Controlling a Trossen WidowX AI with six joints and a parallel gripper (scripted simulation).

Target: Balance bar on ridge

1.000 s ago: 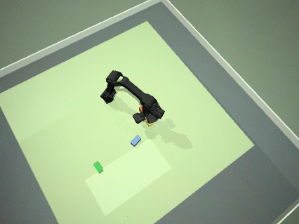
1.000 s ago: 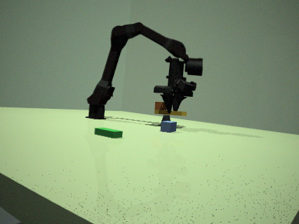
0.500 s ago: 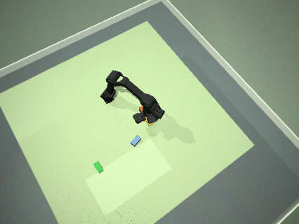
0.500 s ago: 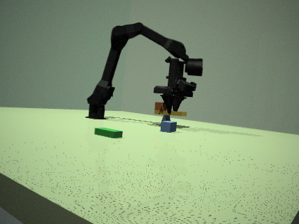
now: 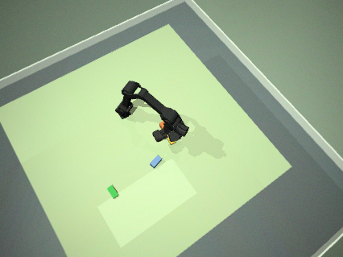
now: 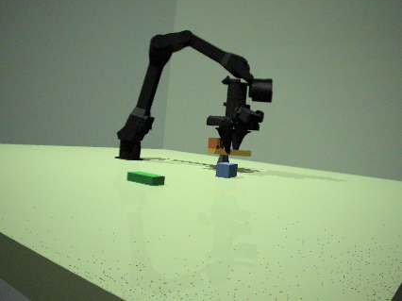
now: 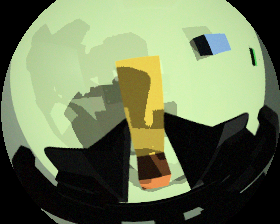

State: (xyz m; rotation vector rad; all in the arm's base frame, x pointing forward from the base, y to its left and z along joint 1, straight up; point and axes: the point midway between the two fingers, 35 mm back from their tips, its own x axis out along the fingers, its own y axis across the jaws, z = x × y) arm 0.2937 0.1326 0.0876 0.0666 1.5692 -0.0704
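My gripper tip is now 4 cm past the bar and 1 cm below it. Round my gripper tip: blue block: 14 cm to the right, 8 cm ahead, 4 cm below; then flat green block: 43 cm to the right, 9 cm ahead, 4 cm below.
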